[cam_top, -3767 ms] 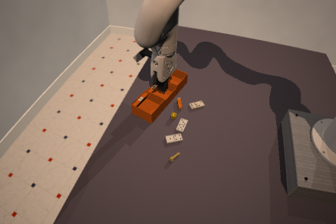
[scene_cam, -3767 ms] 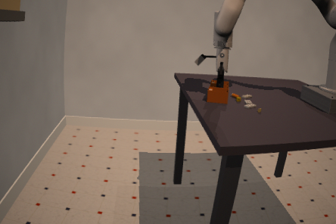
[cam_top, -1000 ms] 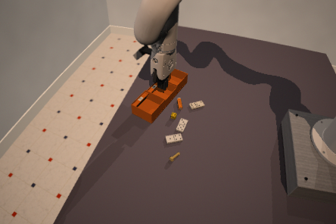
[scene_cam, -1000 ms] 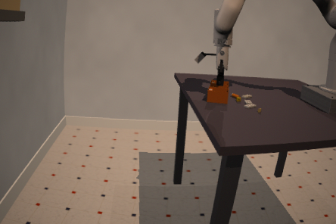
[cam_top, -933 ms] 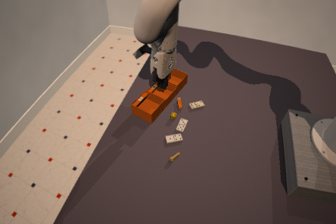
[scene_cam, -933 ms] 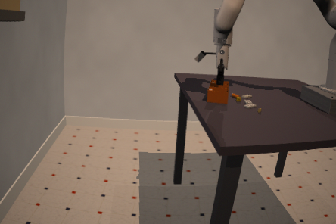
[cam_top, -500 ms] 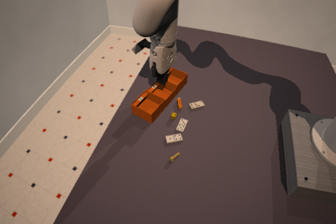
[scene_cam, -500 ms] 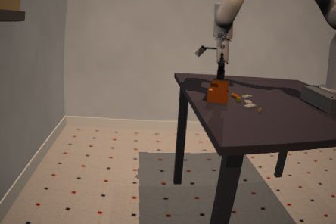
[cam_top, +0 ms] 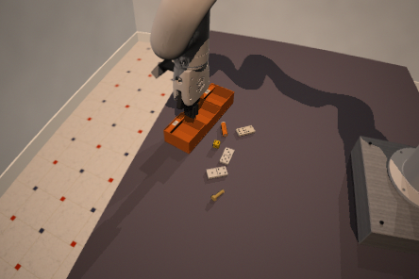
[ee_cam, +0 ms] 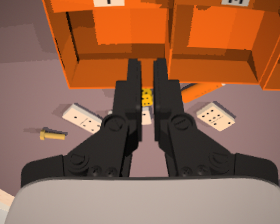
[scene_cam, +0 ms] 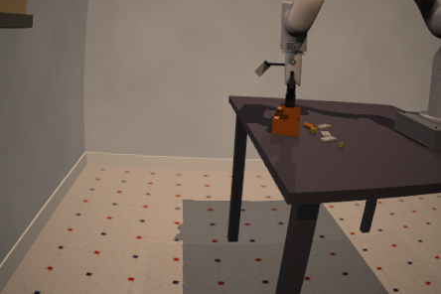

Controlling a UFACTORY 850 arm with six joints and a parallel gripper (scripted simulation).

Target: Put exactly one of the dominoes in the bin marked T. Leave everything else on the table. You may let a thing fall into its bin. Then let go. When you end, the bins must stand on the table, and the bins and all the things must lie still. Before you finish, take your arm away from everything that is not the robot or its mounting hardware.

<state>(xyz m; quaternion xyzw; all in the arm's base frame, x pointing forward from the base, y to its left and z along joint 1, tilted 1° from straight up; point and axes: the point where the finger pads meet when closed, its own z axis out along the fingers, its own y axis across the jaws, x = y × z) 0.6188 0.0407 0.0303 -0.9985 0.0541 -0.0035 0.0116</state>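
My hand is 120 mm past the domino, 90 mm to the right of it and 90 mm above it. Also, from my hand: yellow die (90 mm below, 80 mm behind, 10 mm to the left); orange cylinder (90 mm below, 80 mm behind, 50 mm to the right); orange bin (70 mm below, 60 mm to the right).
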